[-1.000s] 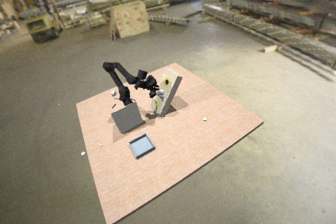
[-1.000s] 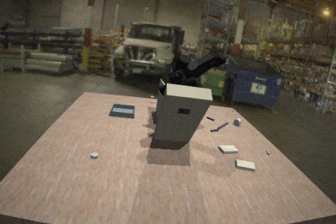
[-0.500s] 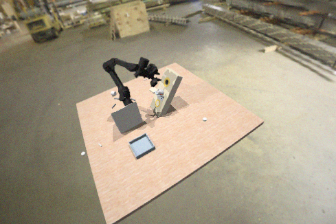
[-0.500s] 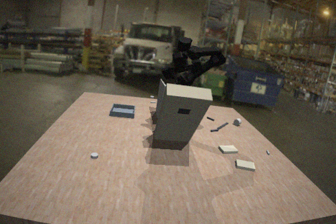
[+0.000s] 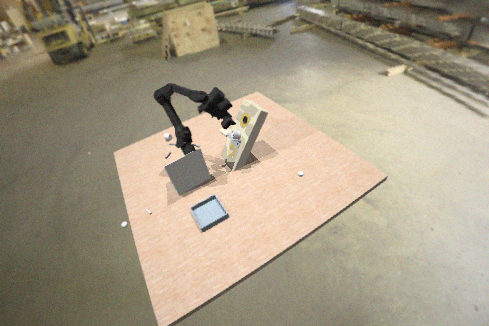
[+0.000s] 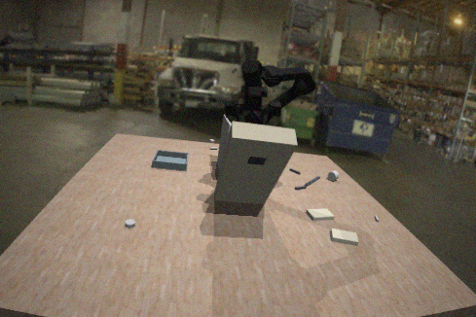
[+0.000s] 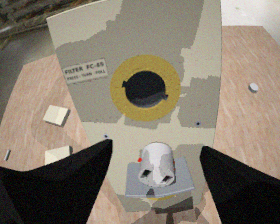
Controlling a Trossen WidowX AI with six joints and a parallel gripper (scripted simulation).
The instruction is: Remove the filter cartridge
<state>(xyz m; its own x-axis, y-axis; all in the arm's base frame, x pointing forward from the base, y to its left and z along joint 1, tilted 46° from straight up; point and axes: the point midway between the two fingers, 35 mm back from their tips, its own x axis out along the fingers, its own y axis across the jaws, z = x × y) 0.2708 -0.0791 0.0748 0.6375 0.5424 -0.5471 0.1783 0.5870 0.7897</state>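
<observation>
The round filter cartridge lies 10 mm behind my gripper tip and 100 mm below it. The rest, counted from my gripper tip: beige service panel (40 mm ahead, 120 mm below); then blue-grey tray (350 mm behind, 280 mm to the right, 260 mm below).
</observation>
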